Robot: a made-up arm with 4 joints. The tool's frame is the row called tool.
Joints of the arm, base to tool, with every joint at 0 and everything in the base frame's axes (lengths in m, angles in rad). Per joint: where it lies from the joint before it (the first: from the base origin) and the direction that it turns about. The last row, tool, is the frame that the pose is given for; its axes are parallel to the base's.
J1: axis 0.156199 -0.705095 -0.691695 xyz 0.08 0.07 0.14
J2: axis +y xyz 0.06 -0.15 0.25
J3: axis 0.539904 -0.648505 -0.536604 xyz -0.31 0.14 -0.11
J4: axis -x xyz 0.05 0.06 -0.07
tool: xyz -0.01 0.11 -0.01
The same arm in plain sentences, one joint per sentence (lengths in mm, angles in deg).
The arm has four revolute joints in a row. What follows holds with every joint at zero, and every direction is one of the base frame's. The first joint is mounted 80 mm along +x and 70 mm along +y and 140 mm along +z from the base frame's origin and rotates about the direction (0.156199, -0.705095, -0.691695). The second joint is mounted 60 mm along +x and 150 mm along -y and 250 mm along +z from the first joint and rotates about +y. The third joint is mounted 310 mm along -x and 140 mm along +y and 110 mm along -z from the second joint and rotates about the direction (0.539904, -0.648505, -0.536604). The fourth joint is mounted 50 mm along +x and 60 mm along +y and 70 mm along -z from the third joint and rotates about -x. The tool frame, which is the frame that the pose is given for, is mounted 10 mm along -x and 110 mm along +y and 10 mm along -z from the fourth joint; its axes are parallel to the base frame's.
